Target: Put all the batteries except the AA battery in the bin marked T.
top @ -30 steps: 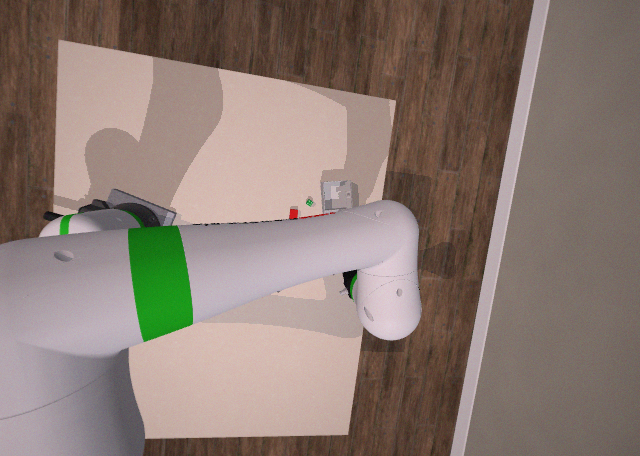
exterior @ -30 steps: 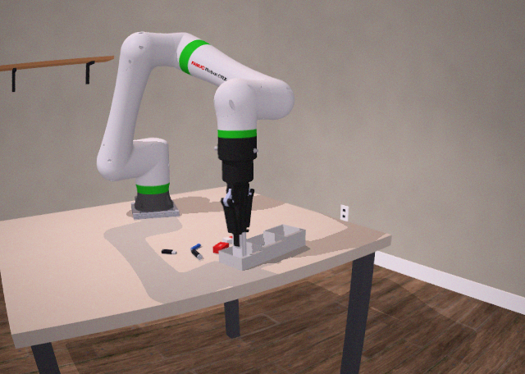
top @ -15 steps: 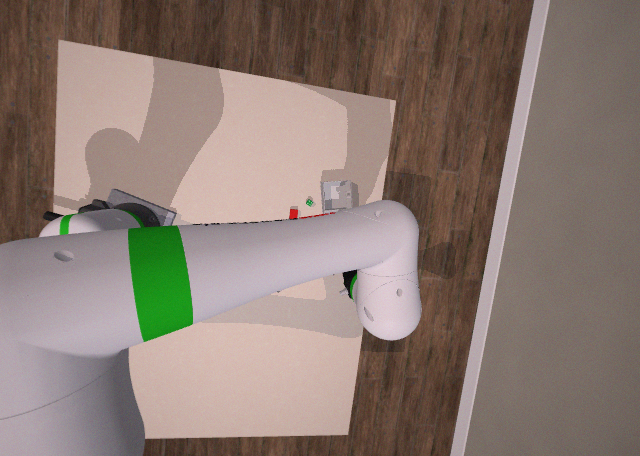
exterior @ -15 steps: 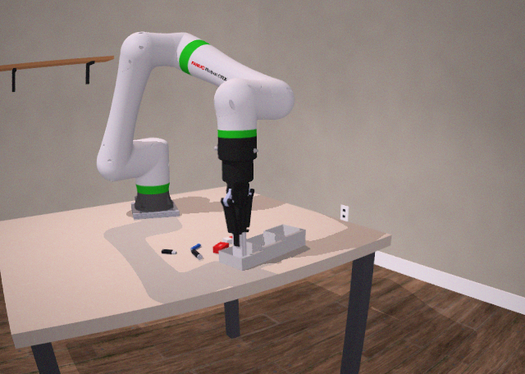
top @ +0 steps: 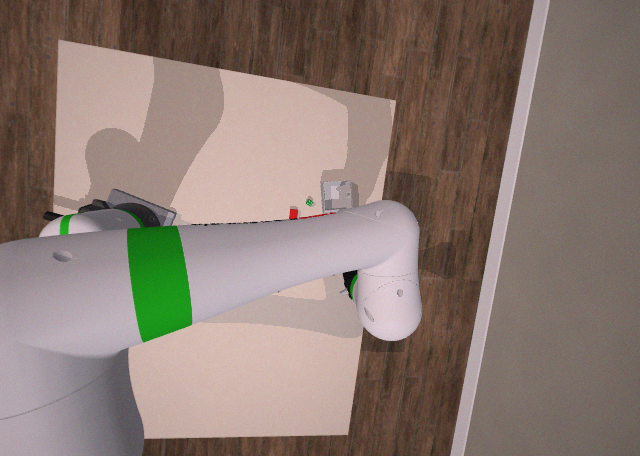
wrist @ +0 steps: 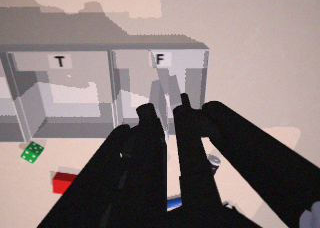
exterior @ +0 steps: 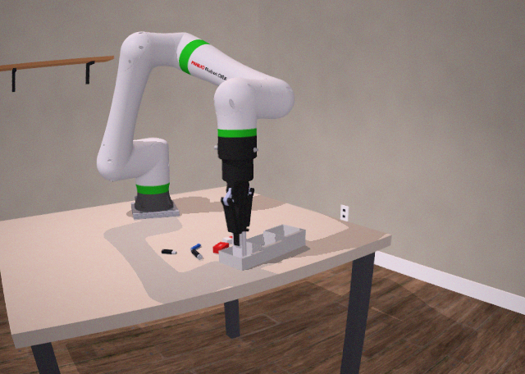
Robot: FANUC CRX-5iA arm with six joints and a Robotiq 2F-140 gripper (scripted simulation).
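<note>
My hand is 3 cm past the grey bin, 8 cm to the right of it and 3 cm above it. The rest, counted from my hand: red block battery: 11 cm behind, 1 cm to the right, 4 cm below; then blue cylindrical battery: 15 cm behind, 7 cm to the right, 5 cm below; then green die: 13 cm behind, 12 cm to the left, 4 cm below.
</note>
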